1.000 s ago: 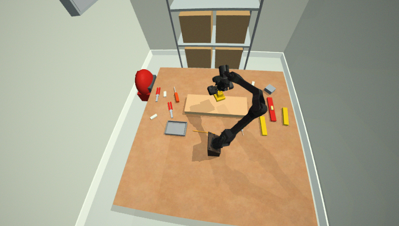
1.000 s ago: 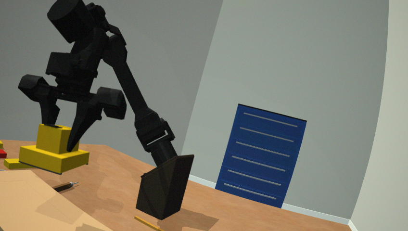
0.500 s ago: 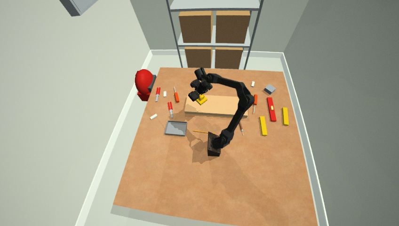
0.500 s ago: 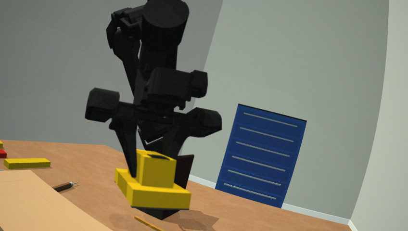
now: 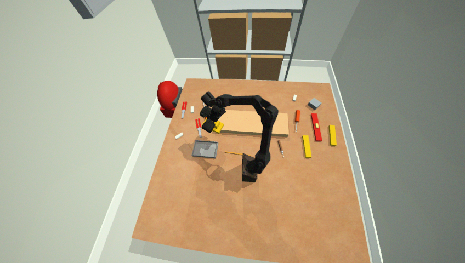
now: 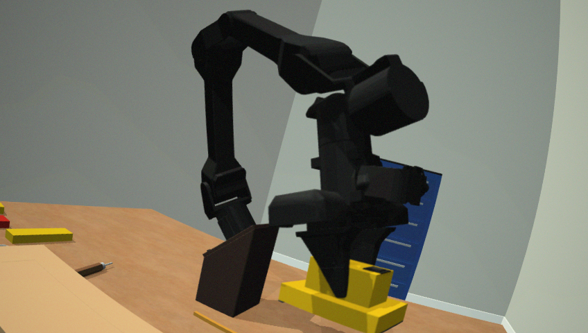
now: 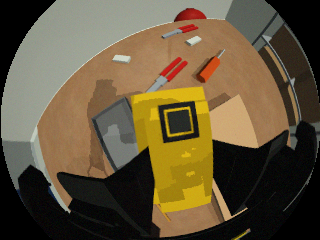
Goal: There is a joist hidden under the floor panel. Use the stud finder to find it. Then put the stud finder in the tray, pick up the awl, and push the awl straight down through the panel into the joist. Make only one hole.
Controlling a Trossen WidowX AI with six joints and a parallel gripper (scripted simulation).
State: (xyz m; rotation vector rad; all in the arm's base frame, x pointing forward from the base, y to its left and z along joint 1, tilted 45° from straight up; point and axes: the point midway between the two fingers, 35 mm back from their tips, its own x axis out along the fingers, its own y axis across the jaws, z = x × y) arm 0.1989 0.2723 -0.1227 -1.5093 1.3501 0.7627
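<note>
My gripper tip is now 16 cm above the grey tray, 12 cm past it and 4 cm to the right of it. The rest, counted from my gripper tip: red level: 70 cm to the right, 23 cm ahead, 16 cm below; awl: 47 cm to the right, 17 cm below, 1 cm behind; yellow stud finder: 2 cm above.
</note>
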